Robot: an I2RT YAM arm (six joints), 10 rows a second.
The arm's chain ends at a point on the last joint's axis. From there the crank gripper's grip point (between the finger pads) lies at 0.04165 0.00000 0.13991 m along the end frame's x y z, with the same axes.
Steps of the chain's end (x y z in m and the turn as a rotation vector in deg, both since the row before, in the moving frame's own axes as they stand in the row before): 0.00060, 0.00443, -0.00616, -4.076, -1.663, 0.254; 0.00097, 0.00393, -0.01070, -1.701, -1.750, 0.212; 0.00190, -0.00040, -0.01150, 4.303, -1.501, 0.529; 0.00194, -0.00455, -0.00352, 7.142, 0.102, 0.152; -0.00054, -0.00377, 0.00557, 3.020, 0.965, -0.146; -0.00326, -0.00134, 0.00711, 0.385, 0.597, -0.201
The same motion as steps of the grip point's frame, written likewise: -0.00350, 0.01459, -0.00537, -4.076, -1.663, 0.254; -0.00333, 0.00825, -0.00956, -1.701, -1.750, 0.212; -0.00173, -0.01057, -0.01084, 4.303, -1.501, 0.529; 0.00221, -0.02183, -0.00467, 7.142, 0.102, 0.152; 0.00180, -0.01123, 0.00465, 3.020, 0.965, -0.146; -0.00181, -0.00243, 0.00666, 0.385, 0.597, -0.201
